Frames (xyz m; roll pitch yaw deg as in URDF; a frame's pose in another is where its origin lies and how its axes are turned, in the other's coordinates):
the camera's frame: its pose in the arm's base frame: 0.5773 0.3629 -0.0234 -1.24 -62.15 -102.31
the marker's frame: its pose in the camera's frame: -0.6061 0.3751 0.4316 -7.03 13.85 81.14
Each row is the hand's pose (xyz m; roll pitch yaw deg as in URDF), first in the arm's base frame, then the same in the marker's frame.
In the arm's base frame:
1: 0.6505 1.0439 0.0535 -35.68 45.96 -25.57
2: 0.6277 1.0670 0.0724 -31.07 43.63 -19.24
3: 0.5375 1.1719 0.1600 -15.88 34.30 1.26
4: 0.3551 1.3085 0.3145 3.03 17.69 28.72
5: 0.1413 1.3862 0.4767 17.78 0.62 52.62
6: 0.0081 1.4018 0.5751 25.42 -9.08 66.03
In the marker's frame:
1: -0.4395 -0.4323 0.0499 36.08 12.93 45.30
2: -0.4706 -0.4469 0.0652 36.11 7.91 44.69
3: -0.6000 -0.5122 0.1413 38.29 -10.49 44.45
4: -0.8245 -0.6474 0.2259 42.42 -39.66 50.00
5: -1.0469 -0.8145 0.2514 36.14 -66.21 70.82
6: -1.1692 -0.9266 0.2398 3.49 -76.12 114.08

